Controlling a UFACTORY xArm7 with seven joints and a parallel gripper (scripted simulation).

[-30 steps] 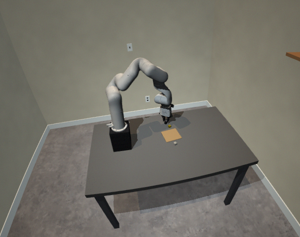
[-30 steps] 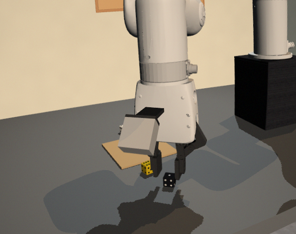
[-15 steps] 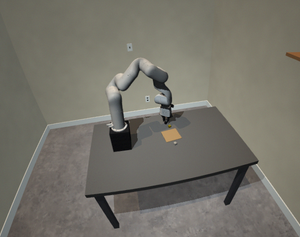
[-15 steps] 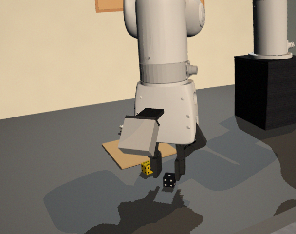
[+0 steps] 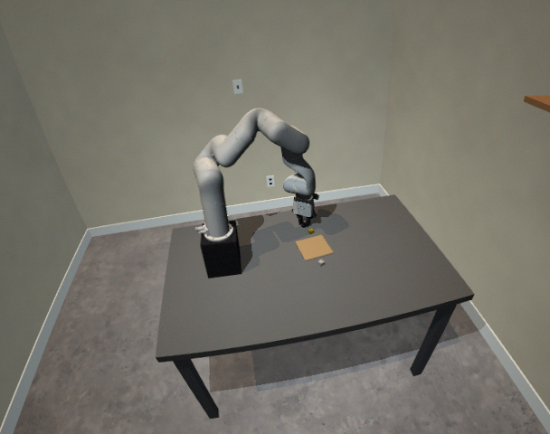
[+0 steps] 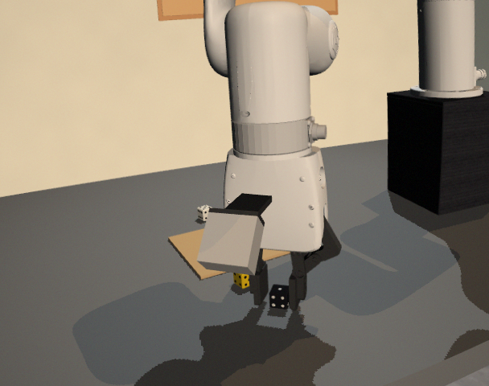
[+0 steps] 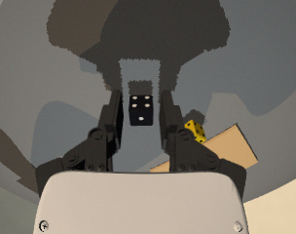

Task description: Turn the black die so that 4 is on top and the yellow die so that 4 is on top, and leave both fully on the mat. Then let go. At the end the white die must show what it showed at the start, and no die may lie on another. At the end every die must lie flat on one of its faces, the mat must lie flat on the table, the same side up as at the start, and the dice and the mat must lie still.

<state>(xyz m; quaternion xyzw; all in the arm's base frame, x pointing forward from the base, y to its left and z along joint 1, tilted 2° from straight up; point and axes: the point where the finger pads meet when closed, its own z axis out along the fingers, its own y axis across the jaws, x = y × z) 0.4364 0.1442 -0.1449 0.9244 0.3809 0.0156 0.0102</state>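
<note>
Now: hand 20 mm above the black die. Also, from my hand: tan mat 20 mm behind, 180 mm to the right, 30 mm below; yellow die 10 mm ahead, 70 mm to the right, 20 mm below; white die 20 mm behind, 290 mm to the right, 20 mm below.
</note>
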